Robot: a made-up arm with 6 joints. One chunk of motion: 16 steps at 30 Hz.
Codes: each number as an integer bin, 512 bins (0 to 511) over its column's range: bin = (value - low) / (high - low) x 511, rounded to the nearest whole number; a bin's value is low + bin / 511 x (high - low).
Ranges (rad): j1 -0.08..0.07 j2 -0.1..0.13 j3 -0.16..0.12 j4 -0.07..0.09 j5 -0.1..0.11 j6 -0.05..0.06
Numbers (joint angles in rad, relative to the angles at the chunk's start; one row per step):
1: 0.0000 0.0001 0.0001 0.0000 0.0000 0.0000
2: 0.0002 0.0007 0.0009 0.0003 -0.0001 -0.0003
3: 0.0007 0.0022 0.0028 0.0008 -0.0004 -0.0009
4: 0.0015 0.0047 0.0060 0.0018 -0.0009 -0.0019
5: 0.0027 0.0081 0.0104 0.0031 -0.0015 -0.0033
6: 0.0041 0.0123 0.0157 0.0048 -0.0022 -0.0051
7: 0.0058 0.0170 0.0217 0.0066 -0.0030 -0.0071
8: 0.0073 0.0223 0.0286 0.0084 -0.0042 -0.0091
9: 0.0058 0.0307 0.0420 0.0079 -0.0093 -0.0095
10: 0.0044 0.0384 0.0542 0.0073 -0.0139 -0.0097
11: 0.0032 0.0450 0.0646 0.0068 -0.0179 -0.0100
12: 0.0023 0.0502 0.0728 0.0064 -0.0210 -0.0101
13: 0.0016 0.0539 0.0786 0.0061 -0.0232 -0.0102
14: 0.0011 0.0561 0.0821 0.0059 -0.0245 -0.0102
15: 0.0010 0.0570 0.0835 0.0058 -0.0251 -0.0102
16: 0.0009 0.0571 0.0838 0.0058 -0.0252 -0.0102
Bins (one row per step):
1: 273 222 292 224 243 232
2: 273 224 294 225 243 231
3: 275 227 297 226 242 228
4: 278 233 303 229 241 223
5: 282 240 311 233 240 217
6: 287 250 321 239 238 209
7: 292 260 332 245 236 199
8: 297 272 344 250 233 190
9: 292 290 369 249 221 188
10: 288 307 391 247 210 187
11: 283 322 410 245 200 186
12: 280 334 425 244 192 185
13: 278 342 435 243 187 185
14: 276 347 442 242 184 185
15: 276 349 444 242 182 185
16: 276 349 445 242 182 185

